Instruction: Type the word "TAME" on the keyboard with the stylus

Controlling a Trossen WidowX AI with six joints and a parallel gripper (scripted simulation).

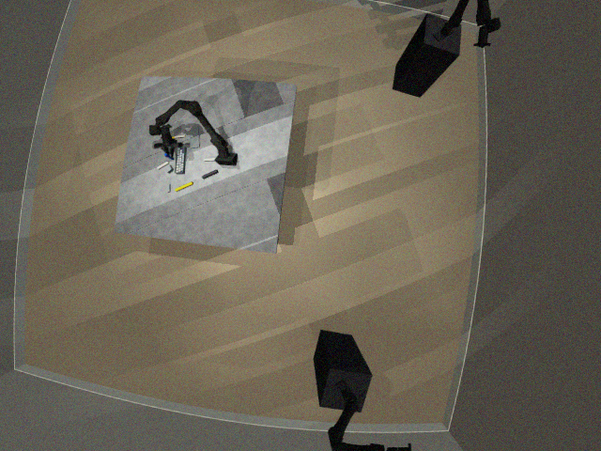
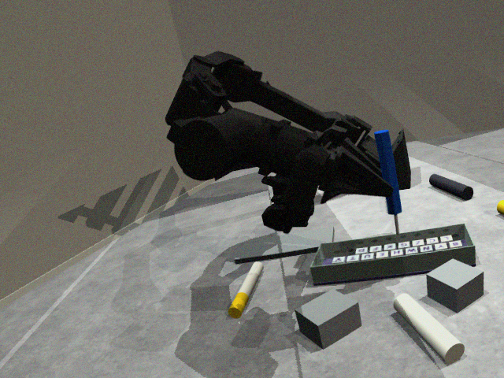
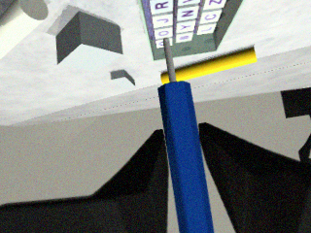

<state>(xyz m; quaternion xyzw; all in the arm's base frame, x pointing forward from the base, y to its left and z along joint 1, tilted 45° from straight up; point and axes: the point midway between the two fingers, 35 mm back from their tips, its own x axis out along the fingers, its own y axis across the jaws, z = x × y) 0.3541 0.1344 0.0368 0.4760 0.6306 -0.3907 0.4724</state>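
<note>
Right now the green keyboard tray is 9 cm below my gripper tip, 2 cm behind it and 1 cm to the right of it. The rest, counted from my gripper tip: yellow-tipped marker (19 cm to the right, 10 cm below, 7 cm ahead); blue stylus (1 cm below); thin grey tip (5 cm below).
</note>
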